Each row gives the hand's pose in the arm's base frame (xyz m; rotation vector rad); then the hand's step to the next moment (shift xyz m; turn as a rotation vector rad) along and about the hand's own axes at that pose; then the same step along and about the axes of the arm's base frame.
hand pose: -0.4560 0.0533 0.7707 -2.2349 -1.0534 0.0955
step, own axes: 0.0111 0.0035 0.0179 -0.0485 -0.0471 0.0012
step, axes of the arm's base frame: 0.0040 0.0158 -0.0138 -0.0643 -0.0122 0.0171
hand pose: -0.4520 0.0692 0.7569 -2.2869 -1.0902 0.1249
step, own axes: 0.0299 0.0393 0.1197 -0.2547 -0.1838 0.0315
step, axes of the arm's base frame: 0.0074 0.0596 -0.1147 -0.3027 -0.0828 0.0339
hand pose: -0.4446 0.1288 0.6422 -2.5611 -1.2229 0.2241
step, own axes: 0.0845 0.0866 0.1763 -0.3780 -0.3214 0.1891
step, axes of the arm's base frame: 0.0700 0.0486 -0.1961 -0.5224 -0.0661 -0.0682
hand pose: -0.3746 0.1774 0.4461 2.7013 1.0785 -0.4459
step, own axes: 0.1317 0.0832 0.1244 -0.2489 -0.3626 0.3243
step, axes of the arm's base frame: 0.1233 -0.0119 -0.1562 -0.4897 0.0061 -0.2425
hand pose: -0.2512 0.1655 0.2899 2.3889 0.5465 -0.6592
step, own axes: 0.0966 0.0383 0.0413 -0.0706 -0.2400 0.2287
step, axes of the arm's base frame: 0.0830 -0.0331 -0.0672 -0.2540 0.0160 -0.2238
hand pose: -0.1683 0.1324 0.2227 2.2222 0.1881 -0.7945
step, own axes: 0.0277 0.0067 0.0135 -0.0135 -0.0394 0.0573
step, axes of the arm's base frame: 0.0179 -0.0172 -0.0195 -0.0528 -0.0110 -0.0459
